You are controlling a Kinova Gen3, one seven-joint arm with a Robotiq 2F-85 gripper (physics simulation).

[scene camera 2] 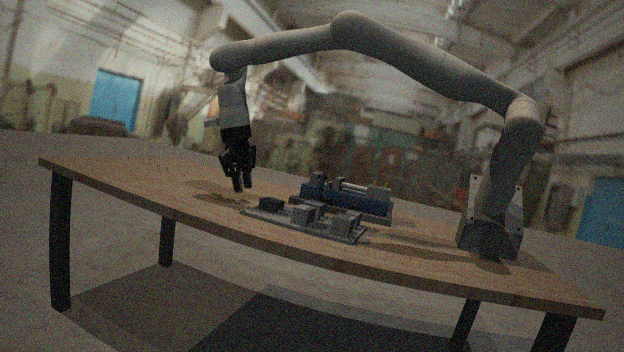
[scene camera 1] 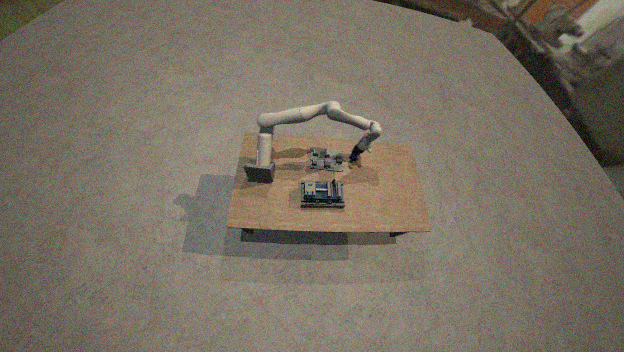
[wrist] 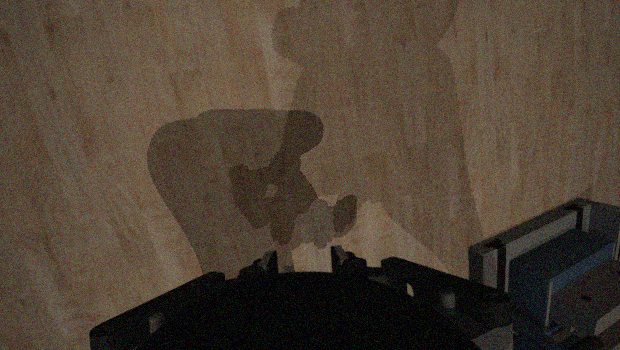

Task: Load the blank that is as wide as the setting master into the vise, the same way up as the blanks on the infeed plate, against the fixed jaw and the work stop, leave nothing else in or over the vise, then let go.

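Places are measured from the arm's base along level axes (x ahead, y left, z up), in millimetres.
Pixels of known places: gripper, fingertip midpoint: (scene camera 2: 243,190) (scene camera 1: 350,160) (wrist: 304,262); arm's base, link origin: (scene camera 2: 488,202) (scene camera 1: 263,164).
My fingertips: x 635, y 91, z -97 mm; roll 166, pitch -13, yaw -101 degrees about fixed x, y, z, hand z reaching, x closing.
Observation:
Ahead of a thing's pixels: the offset from my fingertips to its top centre. "pt": to the spot under its first point. Level surfaces: height alone.
My gripper (scene camera 1: 353,163) (scene camera 2: 243,187) (wrist: 304,262) is partly open with nothing between its fingers. It hangs low over the wood, beyond the infeed plate's end away from the arm's base. The infeed plate @(pt dx -65, dy +89, dz -27 mm) (scene camera 2: 254,212) carries a dark block @(dx -82, dy +16, dz -2 mm) (scene camera 2: 271,204), a grey block @(dx -170, dy +71, dz +9 mm) (scene camera 2: 303,214), another grey block @(dx -259, dy +83, dz +9 mm) (scene camera 2: 346,223) and a lower grey piece behind them. I cannot tell which is the setting master or which blank matches its width. The blue vise @(dx -233, dy -261, dz +64 mm) (scene camera 1: 322,199) (scene camera 2: 345,201) (wrist: 532,272) stands beside the plate, its jaws upright; no blank is discernible between them.
The wooden table @(dz -35 mm) (scene camera 1: 385,205) (scene camera 2: 150,175) (wrist: 100,75) bears everything. The arm's dark base (scene camera 1: 260,173) (scene camera 2: 487,237) stands at the opposite end from the gripper. The vise shows at the lower right of the wrist view. Shadows of the arm fall under the gripper.

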